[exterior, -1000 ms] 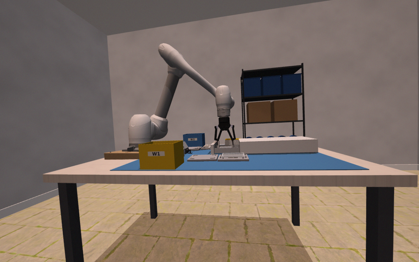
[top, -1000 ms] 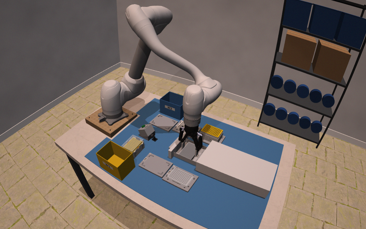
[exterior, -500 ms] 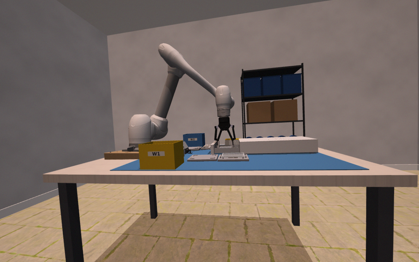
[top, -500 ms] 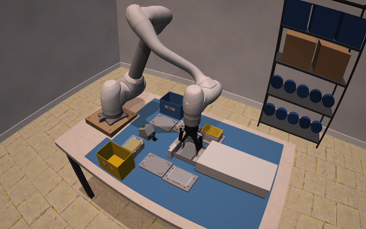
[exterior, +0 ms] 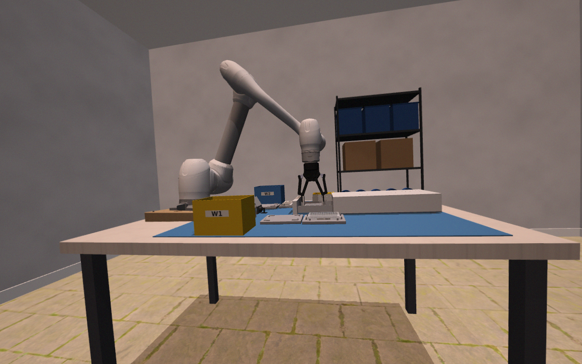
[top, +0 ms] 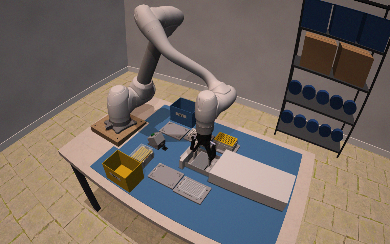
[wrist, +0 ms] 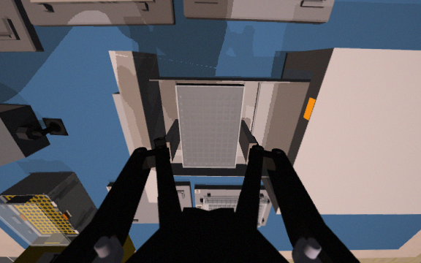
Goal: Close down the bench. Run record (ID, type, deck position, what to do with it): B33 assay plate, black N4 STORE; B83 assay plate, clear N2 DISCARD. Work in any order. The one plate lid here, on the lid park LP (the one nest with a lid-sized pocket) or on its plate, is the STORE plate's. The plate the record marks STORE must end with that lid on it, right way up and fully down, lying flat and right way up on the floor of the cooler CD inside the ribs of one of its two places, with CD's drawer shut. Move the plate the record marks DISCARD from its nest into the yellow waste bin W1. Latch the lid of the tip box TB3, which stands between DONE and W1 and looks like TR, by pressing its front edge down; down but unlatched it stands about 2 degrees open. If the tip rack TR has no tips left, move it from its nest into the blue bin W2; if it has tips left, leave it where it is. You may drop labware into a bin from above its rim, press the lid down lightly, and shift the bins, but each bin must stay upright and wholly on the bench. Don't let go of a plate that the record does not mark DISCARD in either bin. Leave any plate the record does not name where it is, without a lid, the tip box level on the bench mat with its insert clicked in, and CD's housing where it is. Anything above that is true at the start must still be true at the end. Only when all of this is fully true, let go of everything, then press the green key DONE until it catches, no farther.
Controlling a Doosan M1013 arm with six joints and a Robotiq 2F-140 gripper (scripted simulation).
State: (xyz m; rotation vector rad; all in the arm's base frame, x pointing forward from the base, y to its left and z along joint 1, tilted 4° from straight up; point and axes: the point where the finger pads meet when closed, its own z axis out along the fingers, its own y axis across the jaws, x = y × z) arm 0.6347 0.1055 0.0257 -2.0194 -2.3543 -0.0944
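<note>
The clear plate lid is 10 mm below my hand. The rest, counted from my hand: cooler CD (170 mm ahead, 30 mm to the left, 10 mm below); black plate (20 mm below); cooler drawer (40 mm ahead, 10 mm to the left, 20 mm below).
</note>
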